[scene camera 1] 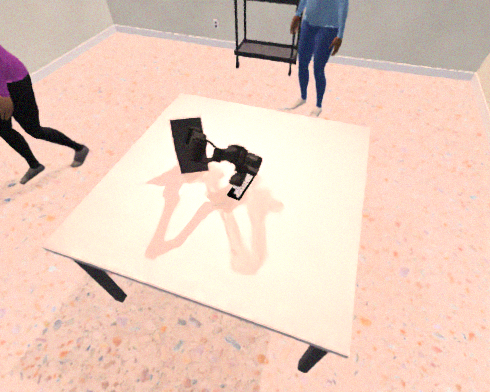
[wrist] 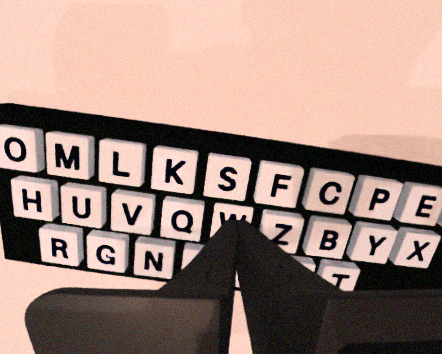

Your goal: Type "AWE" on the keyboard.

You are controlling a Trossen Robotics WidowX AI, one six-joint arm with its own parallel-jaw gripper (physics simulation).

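Frame: origin at the arm's base, x ahead, y left, z up, level; centimetres.
Seen in the pictures: gripper, between the fingertips: (scene camera 1: 242, 182) (wrist: 235, 229); arm's base, origin of its link: (scene camera 1: 193, 135).
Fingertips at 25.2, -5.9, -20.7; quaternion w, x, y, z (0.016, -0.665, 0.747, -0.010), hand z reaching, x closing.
Offsets run from my fingertips to a thing's top centre, as dx, dy, dz. Level surfaces: height alone.
The black keyboard @(+0.2, -0.4, +0.5) (scene camera 1: 234, 196) (wrist: 165, 131) with white letter keys lies on the table. My gripper (scene camera 1: 238, 183) (wrist: 235, 229) is shut and empty, with its fingertips together over the lower part of the W key @(+0.3, +0.1, +0.1) (wrist: 223, 215) in the wrist view. I cannot tell whether the tips touch that key. The E key @(+0.5, -7.7, +0.5) (wrist: 425, 206) is at the right end of the visible top row. The fingers cover part of the bottom row between N and T; the letter A does not show there. In the scene view the arm partly hides the keyboard.
The white table @(dz -1.1) (scene camera 1: 300, 240) bears a black base plate (scene camera 1: 182, 142) under the arm. The S key @(+2.4, +0.1, +0.5) (wrist: 227, 178) is above W, with Q @(+0.8, +2.1, +0.5) (wrist: 182, 221) and Z @(-0.1, -1.8, +0.5) (wrist: 282, 234) on either side. Two people and a black shelf cart (scene camera 1: 265, 51) are beyond the table.
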